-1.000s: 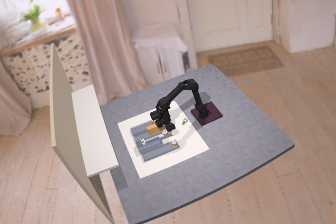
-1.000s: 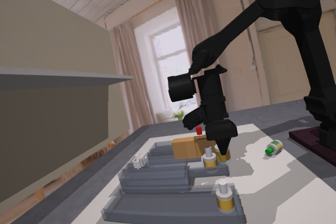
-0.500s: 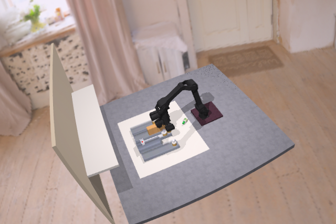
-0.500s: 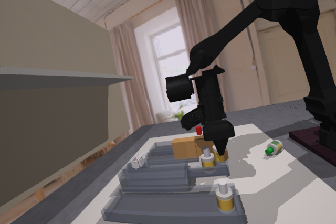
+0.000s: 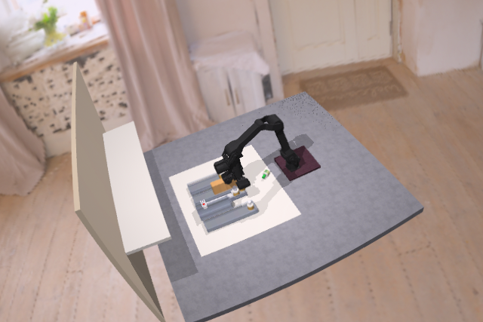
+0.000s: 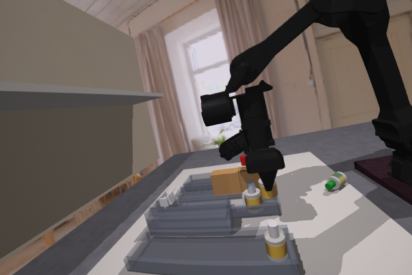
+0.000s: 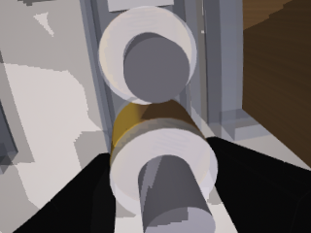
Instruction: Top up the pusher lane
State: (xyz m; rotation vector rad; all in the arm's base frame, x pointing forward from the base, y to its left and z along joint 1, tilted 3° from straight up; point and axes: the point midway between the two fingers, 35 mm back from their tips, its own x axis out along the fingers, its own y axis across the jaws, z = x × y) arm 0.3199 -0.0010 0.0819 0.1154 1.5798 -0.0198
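Now: the grey lane 15 cm ahead of my gripper tip, 1 cm to the left of it and 4 cm below it. The rest, counted from my gripper tip: pale pusher plate 15 cm ahead, 2 cm to the left, 1 cm below; then red mark 22 cm ahead, 2 cm to the left, 1 cm above; then green-capped jar 16 cm behind, 4 cm to the right, 4 cm below.
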